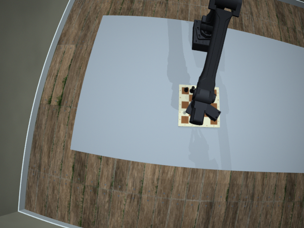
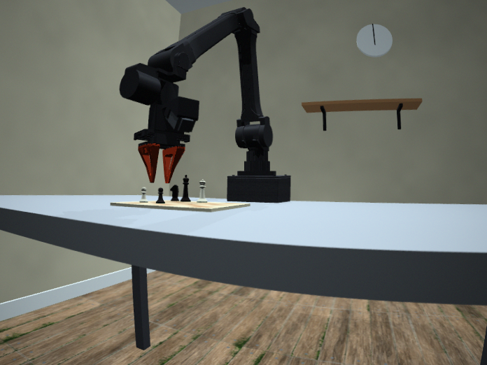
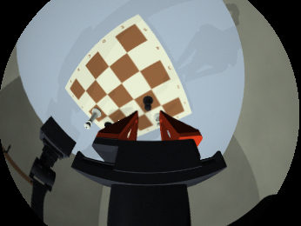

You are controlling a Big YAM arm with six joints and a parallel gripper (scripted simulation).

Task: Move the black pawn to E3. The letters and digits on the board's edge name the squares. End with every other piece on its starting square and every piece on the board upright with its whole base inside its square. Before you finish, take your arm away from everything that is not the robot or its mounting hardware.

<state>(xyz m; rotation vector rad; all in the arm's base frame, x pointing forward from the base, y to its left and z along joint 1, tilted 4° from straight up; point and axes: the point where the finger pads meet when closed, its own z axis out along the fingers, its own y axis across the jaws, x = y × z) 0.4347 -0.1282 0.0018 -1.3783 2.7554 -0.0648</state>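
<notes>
The black pawn is 40 mm below my hand. From my hand the other things lie so: white pawn 10 mm behind, 40 mm to the right, 40 mm below; then tall white piece 110 mm behind, 50 mm to the left, 20 mm below; then chessboard 40 mm behind, 40 mm to the left, 50 mm below.
</notes>
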